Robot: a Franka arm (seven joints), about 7 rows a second.
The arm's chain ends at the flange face. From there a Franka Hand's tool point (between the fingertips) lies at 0.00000 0.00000 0.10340 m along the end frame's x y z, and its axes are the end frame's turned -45 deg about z.
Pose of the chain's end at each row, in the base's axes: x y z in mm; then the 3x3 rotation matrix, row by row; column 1 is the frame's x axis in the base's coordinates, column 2 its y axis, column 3 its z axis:
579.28, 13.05, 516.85; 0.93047, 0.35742, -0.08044; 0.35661, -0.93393, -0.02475; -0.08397, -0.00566, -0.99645
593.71, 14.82, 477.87; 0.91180, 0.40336, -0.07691; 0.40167, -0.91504, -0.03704; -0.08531, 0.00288, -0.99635
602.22, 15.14, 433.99; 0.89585, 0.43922, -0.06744; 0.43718, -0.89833, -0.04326; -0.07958, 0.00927, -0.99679
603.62, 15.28, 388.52; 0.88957, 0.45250, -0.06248; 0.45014, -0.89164, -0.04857; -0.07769, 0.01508, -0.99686
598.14, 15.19, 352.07; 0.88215, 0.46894, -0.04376; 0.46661, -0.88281, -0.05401; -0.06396, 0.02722, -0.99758
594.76, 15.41, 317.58; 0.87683, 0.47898, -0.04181; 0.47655, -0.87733, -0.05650; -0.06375, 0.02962, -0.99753
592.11, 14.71, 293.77; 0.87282, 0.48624, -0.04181; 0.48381, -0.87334, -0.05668; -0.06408, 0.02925, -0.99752
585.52, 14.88, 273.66; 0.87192, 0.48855, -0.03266; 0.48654, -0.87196, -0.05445; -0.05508, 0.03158, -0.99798
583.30, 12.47, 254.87; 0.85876, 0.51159, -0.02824; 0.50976, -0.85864, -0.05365; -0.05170, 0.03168, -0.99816
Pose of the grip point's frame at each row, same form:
570.96, 10.49, 413.82; 0.40521, 0.91068, -0.08044; 0.91255, -0.40823, -0.02475; -0.05537, -0.06338, -0.99645
585.76, 10.99, 374.85; 0.35952, 0.92996, -0.07691; 0.93105, -0.36301, -0.03704; -0.06236, -0.05829, -0.99635
595.25, 10.67, 330.92; 0.32289, 0.94404, -0.06744; 0.94435, -0.32608, -0.04326; -0.06283, -0.04972, -0.99679
597.16, 10.26, 285.44; 0.30906, 0.94899, -0.06248; 0.94878, -0.31219, -0.04857; -0.06560, -0.04427, -0.99686
593.62, 9.61, 248.92; 0.29218, 0.95536, -0.04376; 0.95418, -0.29430, -0.05401; -0.06447, -0.02598, -0.99758
590.44, 9.57, 214.44; 0.28132, 0.95870, -0.04181; 0.95734, -0.28339, -0.05650; -0.06602, -0.02413, -0.99753
587.79, 8.85, 190.63; 0.27335, 0.96100, -0.04181; 0.95965, -0.27544, -0.05668; -0.06599, -0.02463, -0.99752
582.14, 9.25, 170.47; 0.27108, 0.96200, -0.03266; 0.96060, -0.27253, -0.05445; -0.06128, -0.01662, -0.99798
580.38, 6.92, 151.66; 0.24549, 0.96898, -0.02824; 0.96760, -0.24670, -0.05365; -0.05896, -0.01416, -0.99816

